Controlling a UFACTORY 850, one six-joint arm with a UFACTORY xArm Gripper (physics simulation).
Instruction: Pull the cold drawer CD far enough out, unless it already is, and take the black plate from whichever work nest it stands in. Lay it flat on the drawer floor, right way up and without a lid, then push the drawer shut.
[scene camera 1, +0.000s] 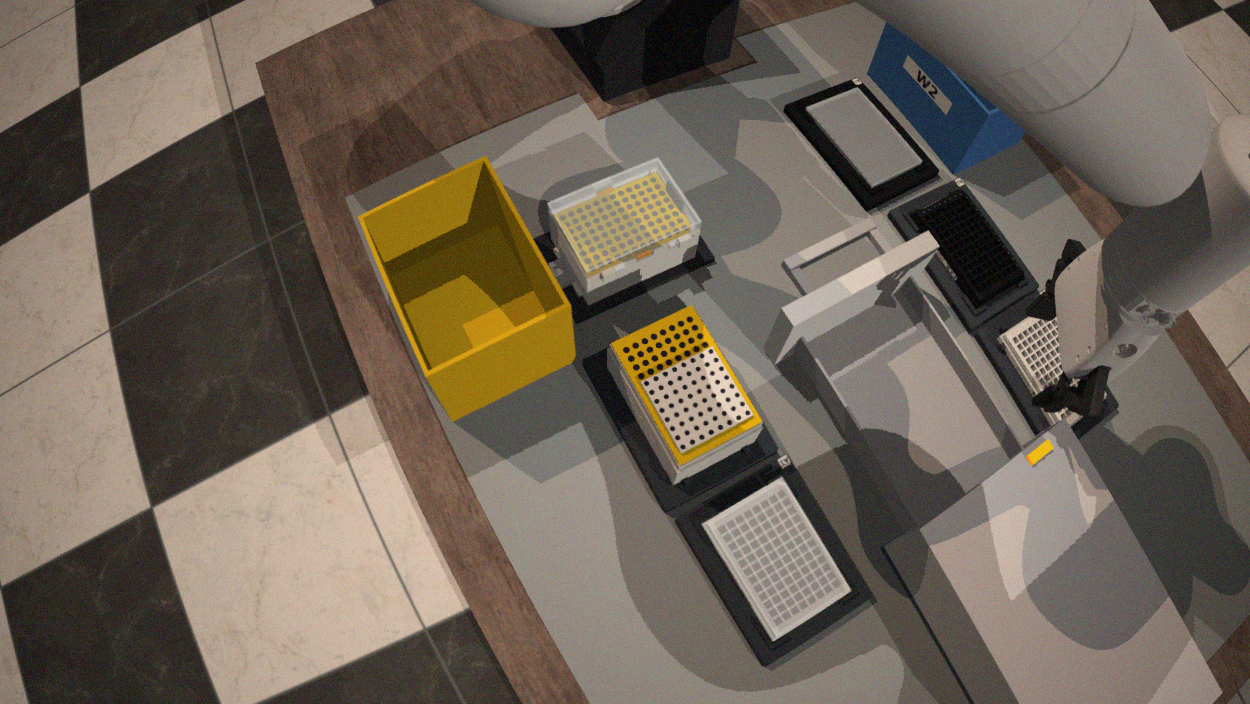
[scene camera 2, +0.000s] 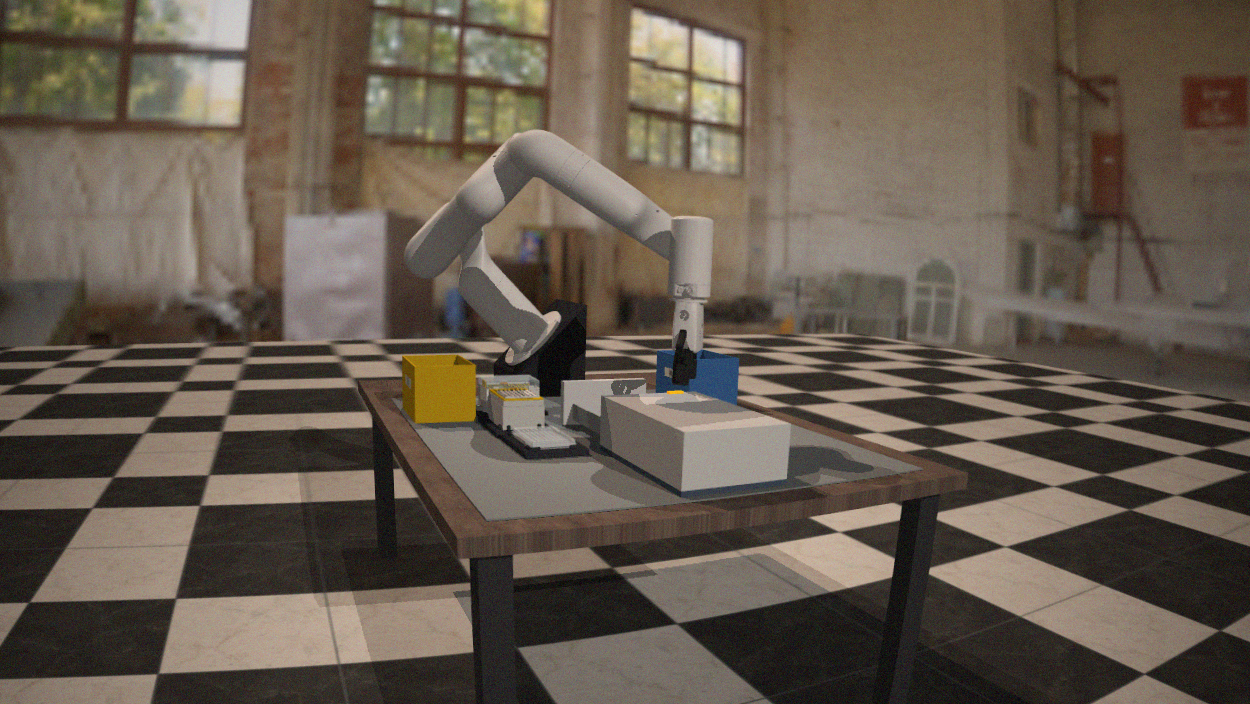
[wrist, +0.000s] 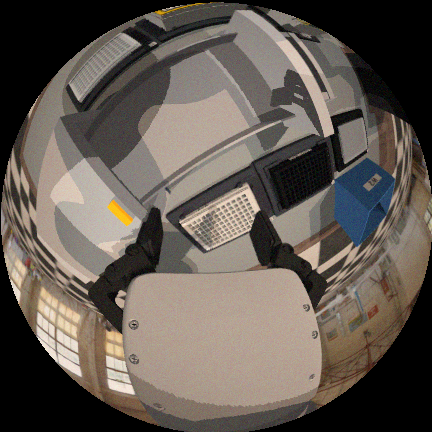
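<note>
The black plate (scene camera 1: 970, 249) (wrist: 301, 177) lies flat in a dark work nest beside the drawer, with its open wells up and no lid on it. The drawer (scene camera 1: 857, 281) (scene camera 2: 581, 402) (wrist: 265, 55) stands pulled out of its white housing (scene camera 1: 1093, 577) (scene camera 2: 734, 446) (wrist: 75, 210), and its visible floor is empty. My gripper (scene camera 1: 1039, 356) (scene camera 2: 684, 376) (wrist: 208, 221) is open and empty. It points down above the nest with a white plate (scene camera 1: 1032, 354) (wrist: 220, 217), next to the black plate's nest and close to the housing's yellow mark (scene camera 1: 1040, 452) (wrist: 120, 213).
A blue bin (scene camera 1: 940, 104) (scene camera 2: 721, 376) (wrist: 361, 200) stands beyond a nest with a grey-topped plate (scene camera 1: 865, 137) (wrist: 352, 137). Across the drawer are a white plate (scene camera 1: 776, 559), a yellow tip rack (scene camera 1: 695, 397), a lidded tip box (scene camera 1: 625, 223) and a yellow bin (scene camera 1: 502, 376) (scene camera 2: 437, 391).
</note>
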